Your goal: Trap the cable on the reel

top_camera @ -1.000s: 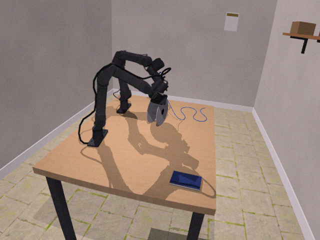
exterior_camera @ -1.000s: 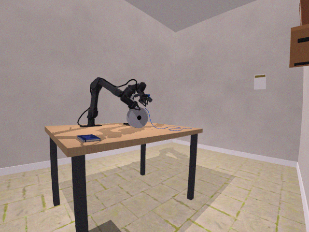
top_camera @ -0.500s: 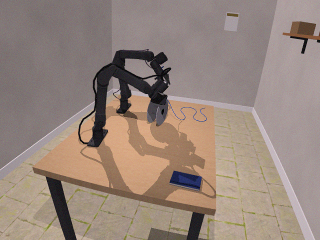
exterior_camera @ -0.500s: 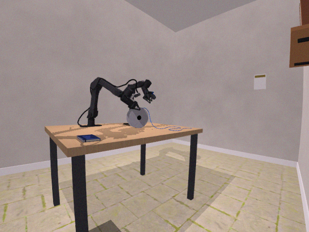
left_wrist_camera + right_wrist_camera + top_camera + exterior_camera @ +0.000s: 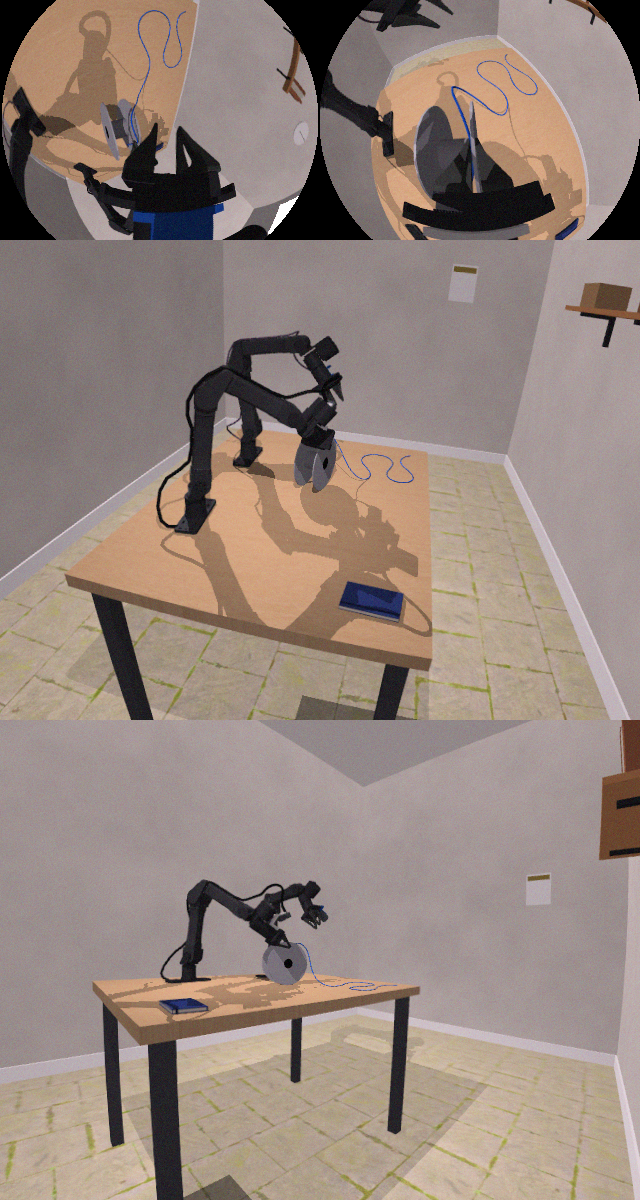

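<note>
Right now my right hand is 8 cm above the grey reel, 3 cm past it and 1 cm to the right of it. Also, from my right hand: blue book 56 cm to the right, 21 cm ahead, 17 cm below.
</note>
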